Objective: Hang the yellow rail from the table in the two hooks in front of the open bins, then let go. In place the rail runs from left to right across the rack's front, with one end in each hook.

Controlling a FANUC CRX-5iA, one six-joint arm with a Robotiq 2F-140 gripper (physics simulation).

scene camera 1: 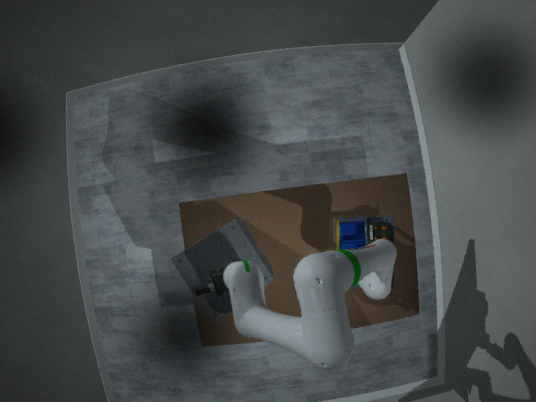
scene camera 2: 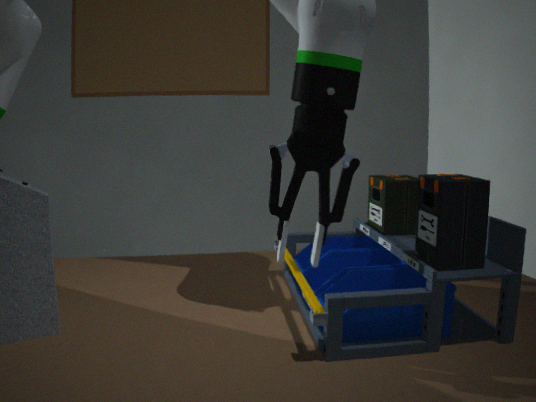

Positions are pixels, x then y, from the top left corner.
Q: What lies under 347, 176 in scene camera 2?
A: The gripper.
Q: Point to a dark case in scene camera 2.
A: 452, 209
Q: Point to a green case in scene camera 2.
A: At 392, 199
